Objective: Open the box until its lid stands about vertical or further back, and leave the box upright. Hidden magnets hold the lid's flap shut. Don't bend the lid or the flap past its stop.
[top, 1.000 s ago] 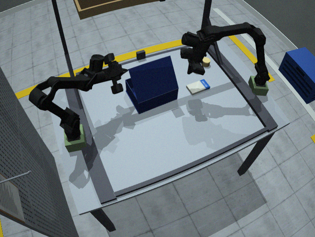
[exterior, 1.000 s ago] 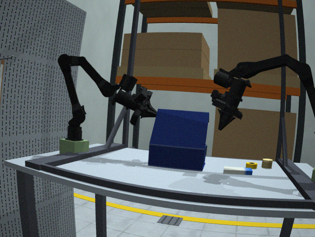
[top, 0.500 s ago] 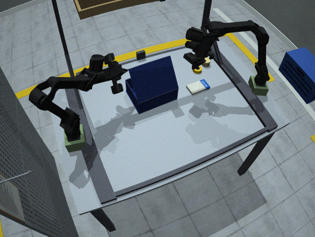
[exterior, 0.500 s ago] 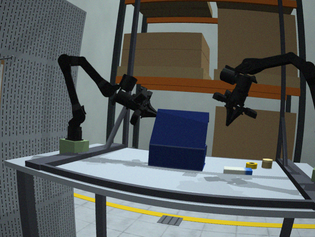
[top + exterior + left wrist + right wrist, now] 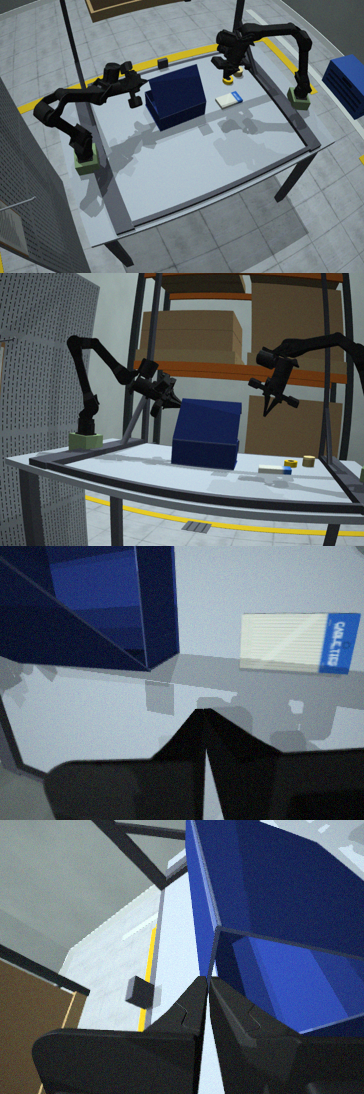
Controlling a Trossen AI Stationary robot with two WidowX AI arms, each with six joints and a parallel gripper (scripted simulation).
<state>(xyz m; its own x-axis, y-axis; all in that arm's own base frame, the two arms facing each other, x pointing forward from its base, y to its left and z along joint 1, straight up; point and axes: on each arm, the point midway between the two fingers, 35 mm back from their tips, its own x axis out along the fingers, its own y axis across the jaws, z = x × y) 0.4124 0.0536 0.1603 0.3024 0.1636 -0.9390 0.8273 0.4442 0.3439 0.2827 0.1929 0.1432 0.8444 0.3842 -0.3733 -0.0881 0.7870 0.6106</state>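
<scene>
My left gripper is now 22 cm to the left of the lid flap, 8 cm past it and 1 cm above it. Also, from my left hand: yellow ring 21 cm below, 14 cm behind, 10 cm to the left; then tan cylinder 19 cm below, 18 cm to the left, 18 cm behind.
My right gripper is now 20 mm past the lid flap and 140 mm to the right of it. From my right hand the other things lie so: yellow ring: 70 mm behind, 460 mm to the left, 200 mm below; then tan cylinder: 110 mm behind, 540 mm to the left, 180 mm below.
</scene>
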